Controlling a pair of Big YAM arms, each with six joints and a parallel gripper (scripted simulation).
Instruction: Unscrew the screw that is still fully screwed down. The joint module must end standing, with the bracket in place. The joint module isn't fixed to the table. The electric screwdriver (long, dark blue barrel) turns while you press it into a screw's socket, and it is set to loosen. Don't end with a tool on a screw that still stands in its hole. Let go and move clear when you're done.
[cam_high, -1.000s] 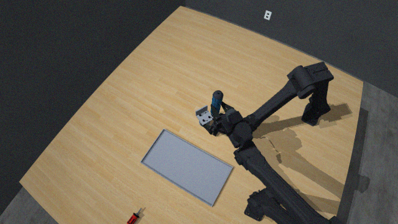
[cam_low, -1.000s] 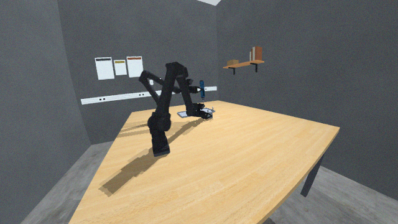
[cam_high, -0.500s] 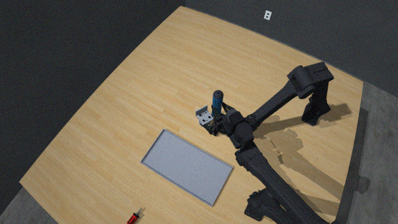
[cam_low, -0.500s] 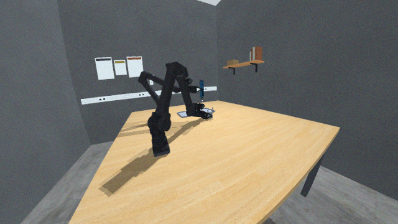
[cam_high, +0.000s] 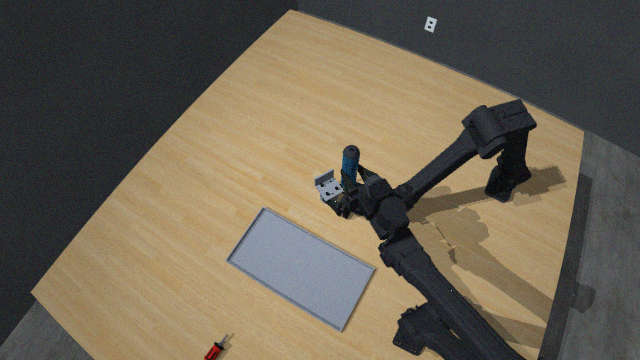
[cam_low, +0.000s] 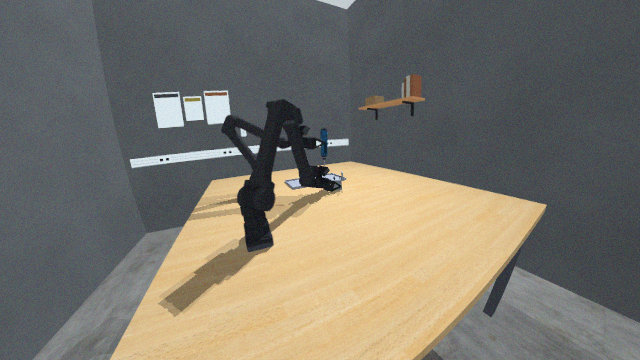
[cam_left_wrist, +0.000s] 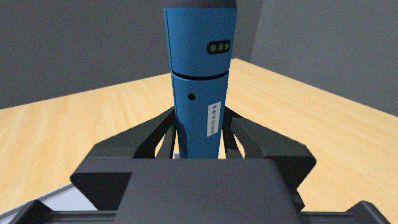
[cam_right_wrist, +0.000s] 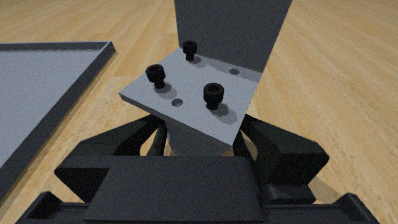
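Now: right hand 1 cm below the joint module. The rest, counted from my right hand: grey bracket (5 cm above); then grey tray (25 cm to the left, 8 cm behind, 2 cm below).
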